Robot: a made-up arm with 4 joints. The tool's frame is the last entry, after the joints.
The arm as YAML. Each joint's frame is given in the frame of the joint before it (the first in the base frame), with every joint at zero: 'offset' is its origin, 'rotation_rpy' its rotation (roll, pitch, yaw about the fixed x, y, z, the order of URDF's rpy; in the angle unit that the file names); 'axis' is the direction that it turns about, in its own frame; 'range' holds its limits. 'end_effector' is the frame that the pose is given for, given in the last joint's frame.
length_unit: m
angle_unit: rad
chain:
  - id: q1
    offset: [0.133, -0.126, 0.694]
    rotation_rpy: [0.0, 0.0, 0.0]
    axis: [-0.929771, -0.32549, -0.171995]
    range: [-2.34, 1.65]
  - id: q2
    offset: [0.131, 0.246, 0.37]
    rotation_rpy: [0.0, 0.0, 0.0]
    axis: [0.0, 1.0, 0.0]
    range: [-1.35, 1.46]
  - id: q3
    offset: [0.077, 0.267, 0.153]
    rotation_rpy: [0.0, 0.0, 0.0]
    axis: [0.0, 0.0, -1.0]
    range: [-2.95, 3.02]
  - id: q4
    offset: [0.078, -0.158, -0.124]
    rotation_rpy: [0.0, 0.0, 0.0]
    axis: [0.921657, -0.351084, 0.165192]
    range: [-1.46, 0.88]
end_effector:
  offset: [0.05, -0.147, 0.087]
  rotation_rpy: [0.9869, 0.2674, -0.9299]
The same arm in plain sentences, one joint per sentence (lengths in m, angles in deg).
The arm has four revolute joints in a row. What follows holds with every joint at zero, and every direction is one of the base frame's. The first joint is mounted 0.133 m along +x and 0.126 m along -y and 0.694 m along +z from the base frame's origin and rotates about the direction (-0.929771, -0.32549, -0.171995), from -134.07 to 94.54 deg. The second joint is mounted 0.131 m along +x and 0.246 m along +y and 0.37 m along +z from the first joint and rotates about +y, from -77.35 to 83.65 deg. The third joint is mounted 0.077 m along +x and 0.267 m along +y and 0.153 m along +z from the second joint and rotates about -z, from -169.02 to 173.03 deg. The fourth joint is mounted 0.078 m along +x and 0.158 m along -y and 0.124 m along -z from the third joint and rotates about the direction (0.921657, -0.351084, 0.165192), from -83.65 to 50.42 deg. The tool frame, which is the frame that the pose is given for, is mounted 0.05 m along +x and 0.147 m along -y and 0.087 m along +z from the fourth joint; its axes are the base frame's turned by roll 56.55, pitch 15.32 and yaw -53.28 deg (as in URDF: about the fixed x, then y, then z).
